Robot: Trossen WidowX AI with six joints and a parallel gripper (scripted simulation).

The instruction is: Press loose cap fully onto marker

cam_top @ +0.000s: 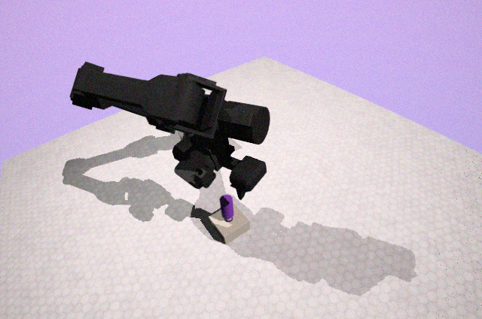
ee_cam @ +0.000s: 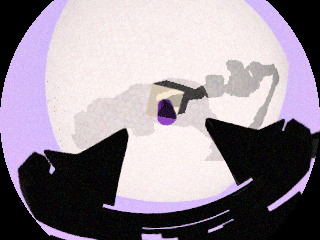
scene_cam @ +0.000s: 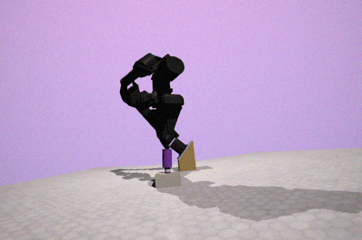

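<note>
My gripper tip is now 6 cm above the marker cap. The rest, counted from my gripper tip: holder block: 12 cm below.
</note>
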